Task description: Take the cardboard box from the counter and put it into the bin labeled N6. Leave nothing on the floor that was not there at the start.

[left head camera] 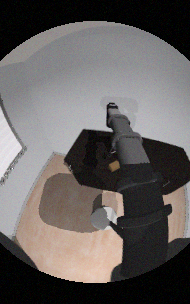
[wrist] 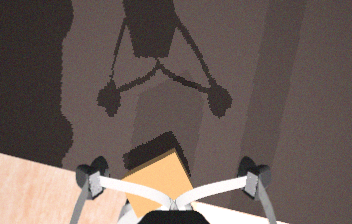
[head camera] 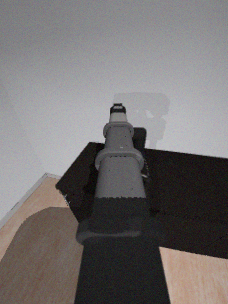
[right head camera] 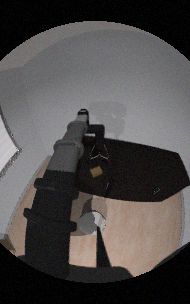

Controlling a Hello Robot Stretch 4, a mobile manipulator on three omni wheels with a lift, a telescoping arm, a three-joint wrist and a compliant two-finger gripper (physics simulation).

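Seen in the pictures: gripper, fingertip midpoint: [wrist: 173, 169] [right head camera: 98, 161]; robot's base, link origin: [left head camera: 103, 217] [right head camera: 91, 222].
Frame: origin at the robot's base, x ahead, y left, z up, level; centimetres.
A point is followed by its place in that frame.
The cardboard box [left head camera: 115, 165] {x 47.0, y -7.1, z 93.3 cm} [right head camera: 96, 171] {x 46.7, y -6.9, z 93.3 cm} [wrist: 160, 172] {x 50.3, y -6.8, z 93.3 cm} is small and orange-tan. It sits turned at an angle on the dark counter [head camera: 195, 185] {x 57.1, y -52.6, z 88.3 cm} [right head camera: 145, 167] {x 52.3, y -58.6, z 88.3 cm} [wrist: 310, 150] {x 52.7, y -32.0, z 88.3 cm}, toward its front edge. My gripper [right head camera: 99, 156] [wrist: 173, 169] {x 52.2, y -8.7, z 99.7 cm} is open and empty, its fingers spread wide. In the wrist view the box lies beyond the fingers, mostly left of the midline between them, and the fingers partly cover it. In the right head view the gripper is on the wall side of the box. In the head view my arm hides the box. No label N6 shows.
A round grey-white object [left head camera: 101, 218] {x -0.6, y 3.1, z 18.7 cm} [right head camera: 91, 223] {x -1.1, y -0.7, z 18.7 cm} stands on the wooden floor [left head camera: 65, 255] {x -92.0, y 62.5, z -2.7 cm} [right head camera: 140, 240] {x -50.1, y -85.4, z -2.7 cm} in front of the counter. A grey wall [head camera: 60, 75] {x 126.8, y 50.4, z 151.7 cm} rises behind the counter. My extended arm [head camera: 120, 180] {x 19.4, y 0.0, z 140.9 cm} reaches over the counter toward that wall.
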